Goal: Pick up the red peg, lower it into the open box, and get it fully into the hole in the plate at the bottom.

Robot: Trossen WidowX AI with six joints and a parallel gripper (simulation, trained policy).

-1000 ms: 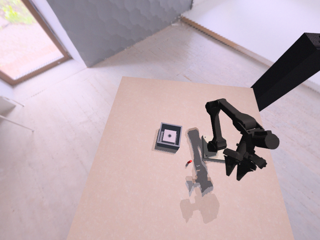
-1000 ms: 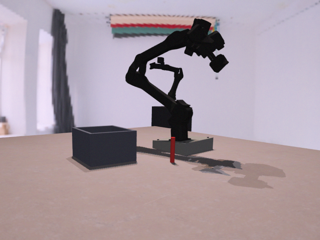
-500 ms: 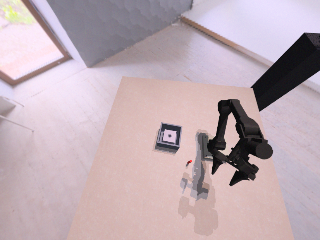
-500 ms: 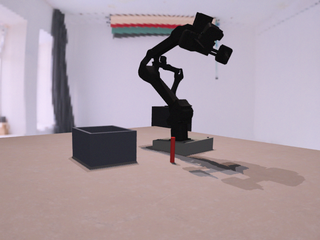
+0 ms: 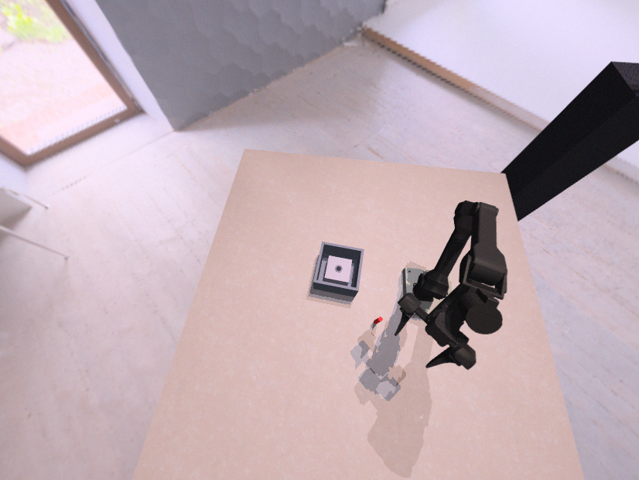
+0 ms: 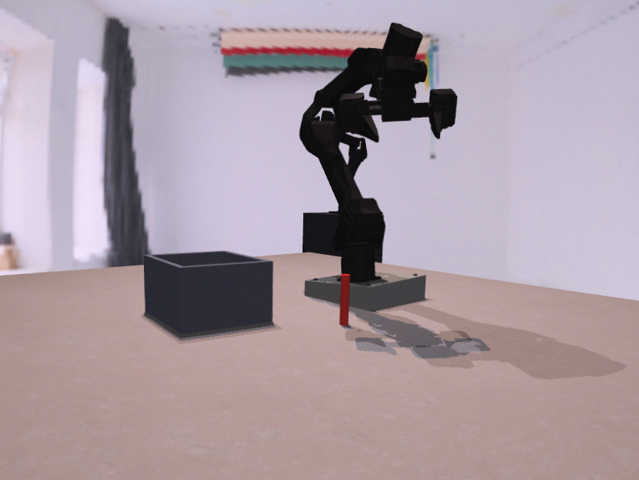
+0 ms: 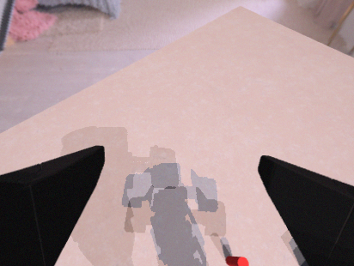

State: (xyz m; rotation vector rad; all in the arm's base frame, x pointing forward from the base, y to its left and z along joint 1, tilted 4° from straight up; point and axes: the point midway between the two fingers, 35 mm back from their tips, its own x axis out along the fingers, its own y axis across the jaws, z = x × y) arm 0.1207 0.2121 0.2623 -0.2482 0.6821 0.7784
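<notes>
Right now my gripper tip is 250 mm above the red peg, 100 mm to the left of it and 20 mm short of it. Also, from my gripper tip: dark box: 270 mm to the right, 260 mm below, 170 mm ahead; pale plate: 270 mm to the right, 250 mm below, 170 mm ahead.
</notes>
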